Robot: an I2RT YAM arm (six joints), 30 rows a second.
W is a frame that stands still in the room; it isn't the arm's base.
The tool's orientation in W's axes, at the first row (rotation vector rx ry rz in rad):
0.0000, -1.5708, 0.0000
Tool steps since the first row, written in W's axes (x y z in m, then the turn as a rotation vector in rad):
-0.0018, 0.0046, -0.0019, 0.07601, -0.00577, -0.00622
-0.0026, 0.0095, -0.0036, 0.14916, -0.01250, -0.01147
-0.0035, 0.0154, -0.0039, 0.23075, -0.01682, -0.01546
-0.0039, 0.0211, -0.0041, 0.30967, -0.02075, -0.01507
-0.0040, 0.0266, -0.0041, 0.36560, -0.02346, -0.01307
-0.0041, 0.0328, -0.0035, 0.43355, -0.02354, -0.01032
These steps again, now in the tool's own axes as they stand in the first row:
-0.0019, 0.0046, 0.0018, -0.00622, -0.00577, -0.07601
-0.0036, 0.0095, 0.0026, -0.01147, -0.01250, -0.14916
-0.0039, 0.0154, 0.0035, -0.01546, -0.01682, -0.23075
-0.0041, 0.0211, 0.0039, -0.01507, -0.02075, -0.30967
-0.0041, 0.0266, 0.0040, -0.01307, -0.02346, -0.36560
-0.0035, 0.0328, 0.0041, -0.01032, -0.02354, -0.43355

